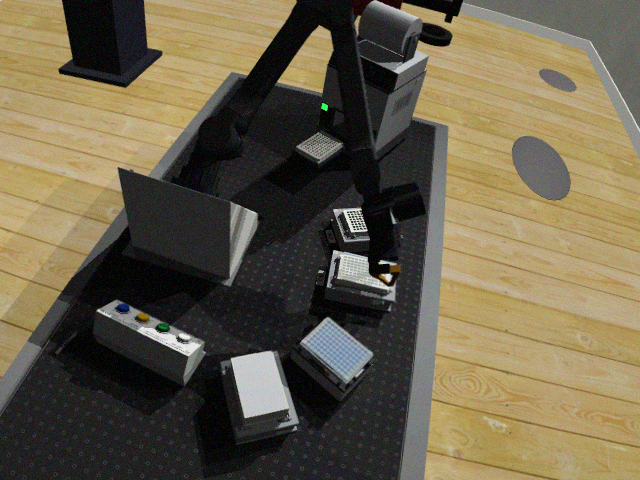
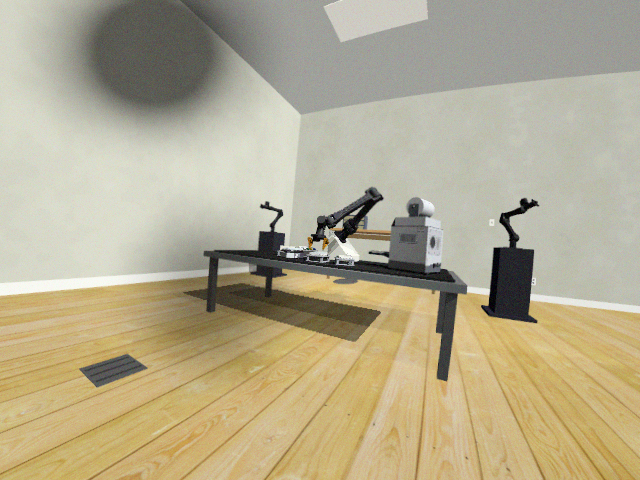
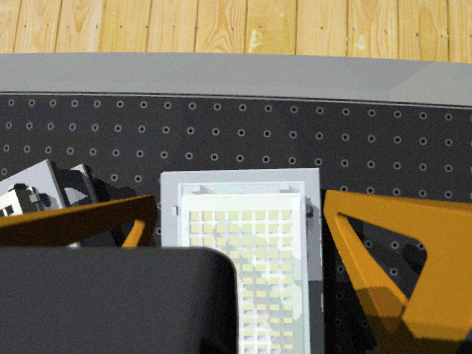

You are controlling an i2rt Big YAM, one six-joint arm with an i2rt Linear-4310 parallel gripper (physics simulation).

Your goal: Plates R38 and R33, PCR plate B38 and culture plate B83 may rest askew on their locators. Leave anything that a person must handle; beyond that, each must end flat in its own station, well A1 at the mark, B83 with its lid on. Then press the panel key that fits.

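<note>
My gripper (image 1: 387,274) (image 2: 317,245) (image 3: 239,203) is open and empty, its orange fingers apart on either side of a pale plate (image 1: 356,269) (image 3: 250,202) with yellowish wells. This plate sits in a grey station (image 3: 240,177); its lower left is hidden by the dark arm part. A smaller white plate with dark wells (image 1: 355,221) sits on the neighbouring station. A blue-welled plate (image 1: 337,348) and a plain white-topped plate (image 1: 260,384) sit on two nearer stations. Plate labels and A1 marks are not readable. The key panel (image 1: 139,346) has blue (image 1: 122,307), yellow (image 1: 142,317), green (image 1: 163,327) and white (image 1: 183,337) keys.
A grey upright screen (image 1: 178,227) stands left of the plates. A grey machine (image 1: 395,105) (image 2: 415,242) stands at the table's far end, with another welled plate (image 1: 319,147) beside it. The grey table edge (image 1: 436,217) (image 3: 225,75) runs close beside the gripper's station.
</note>
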